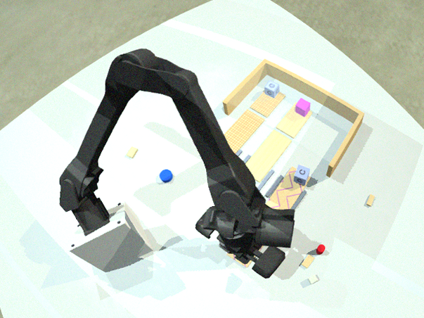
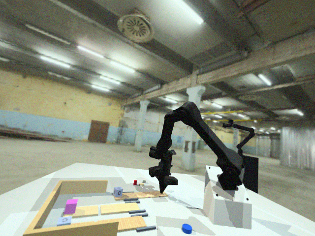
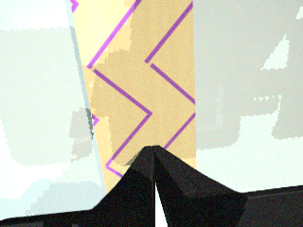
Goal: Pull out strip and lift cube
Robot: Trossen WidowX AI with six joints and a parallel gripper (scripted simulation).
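The zigzag strip lies 10 cm ahead of my gripper tip and 4 cm to the left of it. Also, from my gripper tip: red disc 14 cm ahead, 10 cm to the right, 1 cm above; then grid-patterned strip 26 cm to the left, 16 cm ahead; then blue disc 27 cm to the left, 4 cm behind.
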